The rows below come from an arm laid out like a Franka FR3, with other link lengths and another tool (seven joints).
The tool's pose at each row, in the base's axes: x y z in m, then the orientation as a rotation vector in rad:
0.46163, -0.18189, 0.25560, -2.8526, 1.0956, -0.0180
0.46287, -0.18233, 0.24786, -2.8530, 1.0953, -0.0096
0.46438, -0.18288, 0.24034, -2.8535, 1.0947, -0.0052
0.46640, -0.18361, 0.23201, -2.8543, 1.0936, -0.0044
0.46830, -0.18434, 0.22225, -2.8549, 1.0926, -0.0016
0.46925, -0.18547, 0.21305, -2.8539, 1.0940, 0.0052
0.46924, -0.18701, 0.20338, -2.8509, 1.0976, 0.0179
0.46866, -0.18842, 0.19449, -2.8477, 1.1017, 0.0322
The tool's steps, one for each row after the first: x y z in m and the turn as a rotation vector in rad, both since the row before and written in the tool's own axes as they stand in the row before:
0.00137, 0.00015, 0.00773, -0.0022, -0.0051, 0.0000
0.00168, 0.00002, 0.00750, -0.0013, -0.0026, -0.0004
0.00222, -0.00014, 0.00831, -0.0005, -0.0004, -0.0008
0.00217, 0.00006, 0.00973, -0.0009, -0.0017, -0.0007
0.00173, 0.00094, 0.00911, -0.0012, -0.0043, 0.0013
0.00135, 0.00190, 0.00951, -0.0016, -0.0082, 0.0032
0.00089, 0.00211, 0.00872, -0.0020, -0.0091, 0.0037

